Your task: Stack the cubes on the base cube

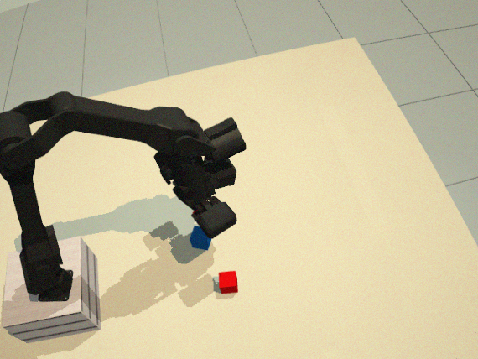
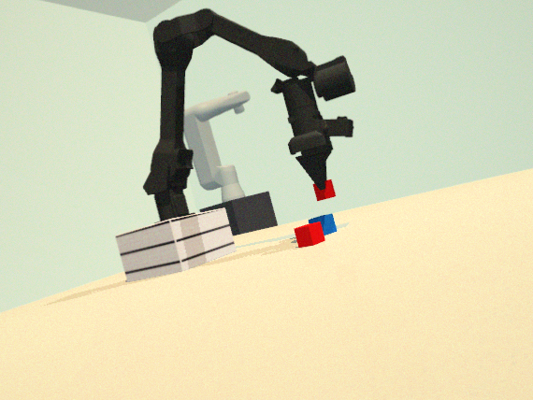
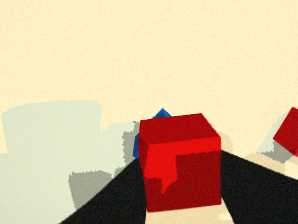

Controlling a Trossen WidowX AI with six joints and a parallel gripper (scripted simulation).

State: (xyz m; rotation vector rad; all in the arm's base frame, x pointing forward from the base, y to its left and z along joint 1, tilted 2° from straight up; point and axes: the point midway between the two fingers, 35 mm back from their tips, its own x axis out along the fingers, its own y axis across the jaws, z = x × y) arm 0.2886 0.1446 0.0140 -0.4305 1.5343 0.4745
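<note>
My gripper tip is now 7 cm above the blue cube, 2 cm past it and 1 cm to the left of it. Also, from my gripper tip: red cube right at my gripper tip.
</note>
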